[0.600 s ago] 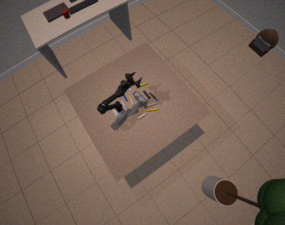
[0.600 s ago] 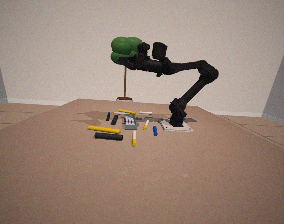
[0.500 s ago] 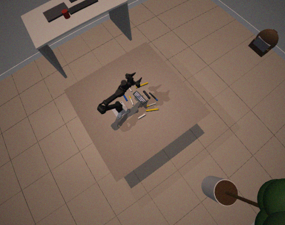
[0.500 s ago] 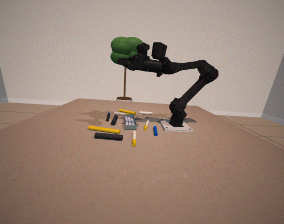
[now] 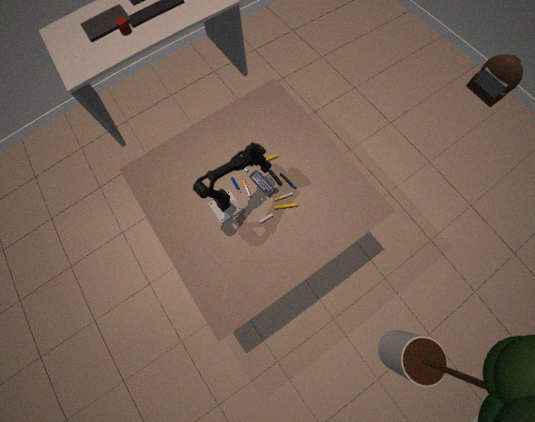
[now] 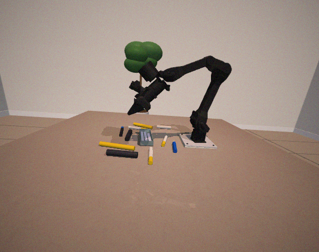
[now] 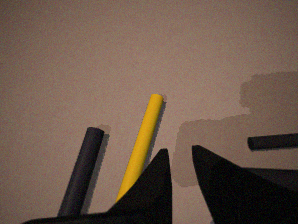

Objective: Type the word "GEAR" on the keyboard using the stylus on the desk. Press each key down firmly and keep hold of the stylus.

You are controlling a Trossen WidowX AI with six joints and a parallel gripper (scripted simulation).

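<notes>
Right now the blue stylus is 22 cm behind my gripper tip, 3 cm to the left of it and 14 cm below it. From my gripper tip the other things lie so: yellow rod: 4 cm ahead, 4 cm to the left, 13 cm below; stylus tip: 23 cm behind, 1 cm to the right, 14 cm below.
</notes>
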